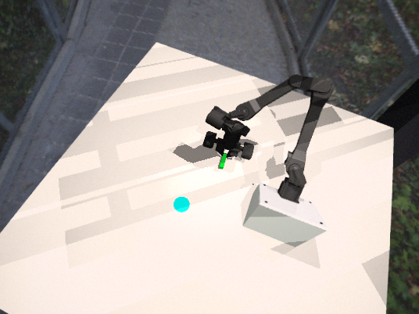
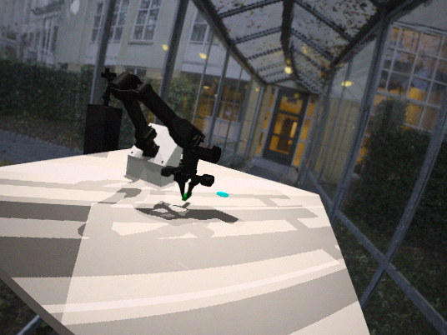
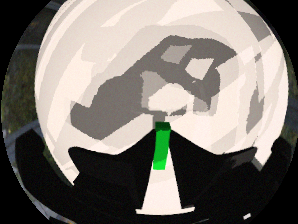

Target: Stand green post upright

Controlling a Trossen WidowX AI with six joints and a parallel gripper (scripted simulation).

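Now: the cyan circle 10 cm ahead of my gripper tip, 23 cm to the left of it and 3 cm below it. Round my gripper tip: green post 2 cm to the left.
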